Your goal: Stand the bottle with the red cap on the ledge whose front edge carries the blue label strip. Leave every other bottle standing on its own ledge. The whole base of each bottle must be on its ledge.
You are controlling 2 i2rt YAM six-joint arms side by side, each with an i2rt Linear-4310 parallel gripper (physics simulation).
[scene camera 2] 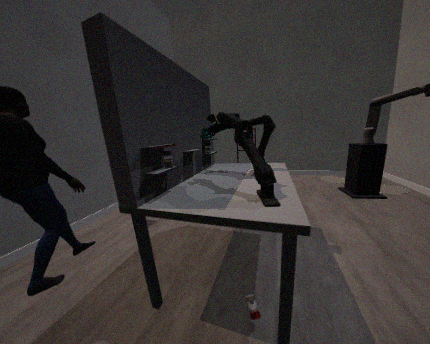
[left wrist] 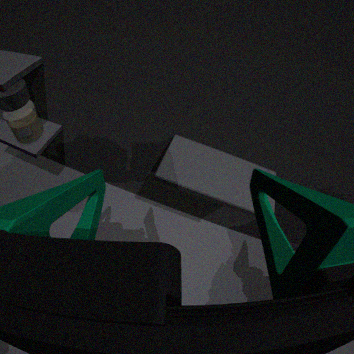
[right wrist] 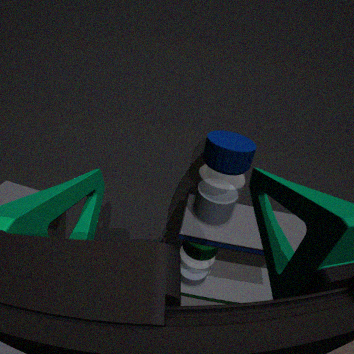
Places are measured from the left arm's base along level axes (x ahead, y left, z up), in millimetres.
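Pixels of known places: left gripper, fingertip midpoint: (scene camera 2: 201,136) (left wrist: 177,177); right gripper, fingertip midpoint: (right wrist: 176,176); left arm's base at its link origin: (scene camera 2: 267,197).
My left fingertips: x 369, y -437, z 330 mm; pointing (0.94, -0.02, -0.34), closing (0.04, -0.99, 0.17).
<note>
For each thing: its top centre in the pictures, then the offset to it from my left fingertips. "*": a spot on its surface instead. Level surfaces: height alone.
- bottle with the red cap, top centre: (scene camera 2: 252,299) 921 mm down, 279 mm back, 494 mm left
- ledge with the blue label strip, top centre: (right wrist: 257,225) 35 mm down, 23 mm back, 458 mm right
- standing blue-capped bottle at its top centre: (right wrist: 231,139) 70 mm up, 3 mm ahead, 398 mm right
- green-capped bottle at its top centre: (right wrist: 203,233) 70 mm down, 5 mm back, 393 mm right
- ledge with a green strip, top centre: (right wrist: 228,279) 175 mm down, 23 mm back, 458 mm right
- dark-capped bottle at its top centre: (left wrist: 8,86) (scene camera 2: 167,150) 70 mm down, 176 mm ahead, 258 mm left
- bare ledge at its top centre: (left wrist: 221,172) (right wrist: 19,199) 105 mm down, 88 mm ahead, 73 mm right
- table's at its surface level: 330 mm down
- upper ledge at a spot on its surface: (left wrist: 15,66) * 35 mm down, 177 mm ahead, 230 mm left
The bottle with the red cap (scene camera 2: 253,306) lies on the floor below the table in the scene view, away from both grippers. The ledge with the blue label strip (right wrist: 245,222) holds a standing blue-capped bottle (right wrist: 218,195). Below it a green-capped bottle (right wrist: 196,265) stands on a ledge with a green strip (right wrist: 237,287). A dark-capped bottle (left wrist: 25,125) stands on a ledge (left wrist: 47,134) at the left. My left gripper (left wrist: 177,177) is open and empty, in front of a bare ledge (left wrist: 215,172). My right gripper (right wrist: 176,176) is open and empty, its right finger close to the blue-strip ledge.
The ledges are along the tall dark panel (scene camera 2: 155,95) on the table's (scene camera 2: 270,217) left side. An upper ledge (left wrist: 15,66) overhangs the dark-capped bottle. A person (scene camera 2: 22,145) is left of the table. Another arm stands on a dark pedestal (scene camera 2: 365,167) at the right.
</note>
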